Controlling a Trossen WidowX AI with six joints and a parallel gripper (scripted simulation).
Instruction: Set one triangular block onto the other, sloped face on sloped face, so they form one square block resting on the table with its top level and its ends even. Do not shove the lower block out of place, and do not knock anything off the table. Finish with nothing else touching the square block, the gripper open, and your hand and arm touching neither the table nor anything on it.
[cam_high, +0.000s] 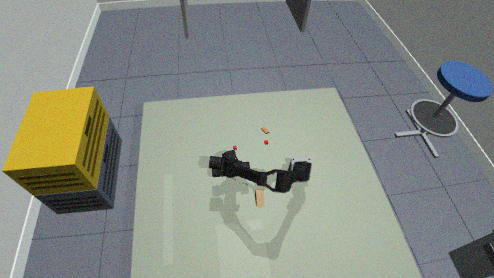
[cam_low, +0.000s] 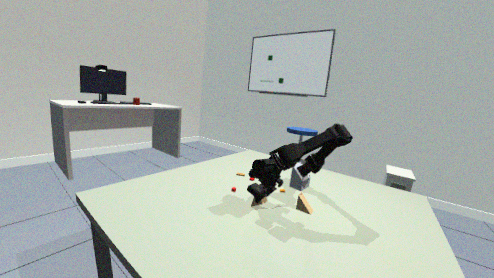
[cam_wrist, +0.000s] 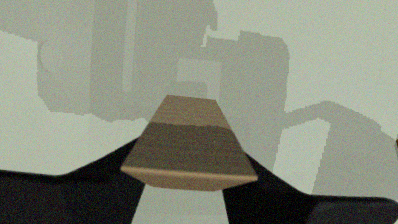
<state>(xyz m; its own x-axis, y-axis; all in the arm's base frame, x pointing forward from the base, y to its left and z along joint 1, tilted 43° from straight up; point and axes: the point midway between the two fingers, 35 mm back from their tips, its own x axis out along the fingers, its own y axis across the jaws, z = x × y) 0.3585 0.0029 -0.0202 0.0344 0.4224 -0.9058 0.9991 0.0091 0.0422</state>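
My gripper tip is now 10 mm to the right of the tan wooden triangular block and 10 mm below it. From my gripper tip the other things lie so: red cube (30 mm behind, 170 mm to the right, 20 mm below); orange cube (220 mm behind, 10 mm to the right, 30 mm below).
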